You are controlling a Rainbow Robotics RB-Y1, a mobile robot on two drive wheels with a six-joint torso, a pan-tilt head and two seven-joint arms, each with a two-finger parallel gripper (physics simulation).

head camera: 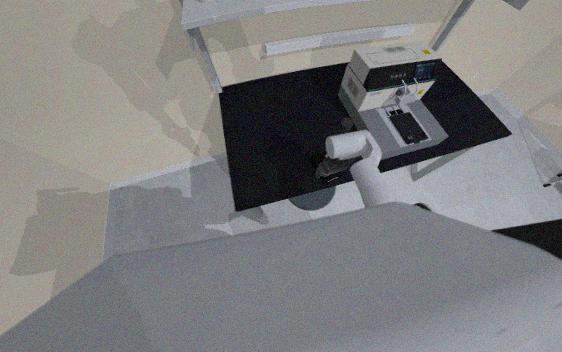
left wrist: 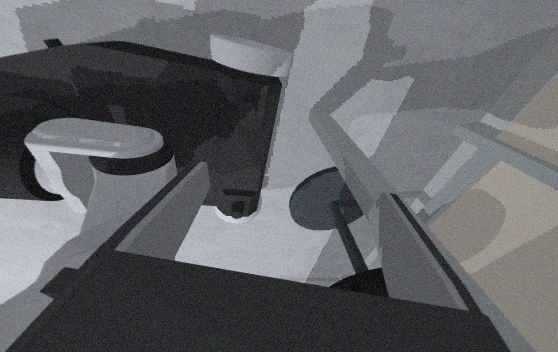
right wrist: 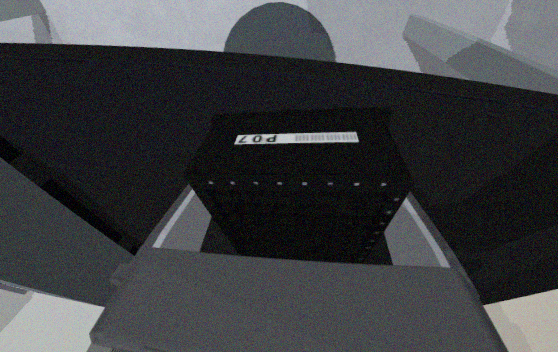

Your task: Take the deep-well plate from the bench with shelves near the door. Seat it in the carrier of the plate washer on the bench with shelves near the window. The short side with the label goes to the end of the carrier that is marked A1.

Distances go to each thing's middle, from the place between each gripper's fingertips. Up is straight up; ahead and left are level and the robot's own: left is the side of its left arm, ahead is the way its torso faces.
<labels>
Right now the black deep-well plate [right wrist: 323,185] is 49 cm to the right of my left hand, 27 cm ahead of it and 21 cm above it.
Now: right hand 2 cm short of the black deep-well plate, 1 cm to the right of it and 1 cm below it.
</labels>
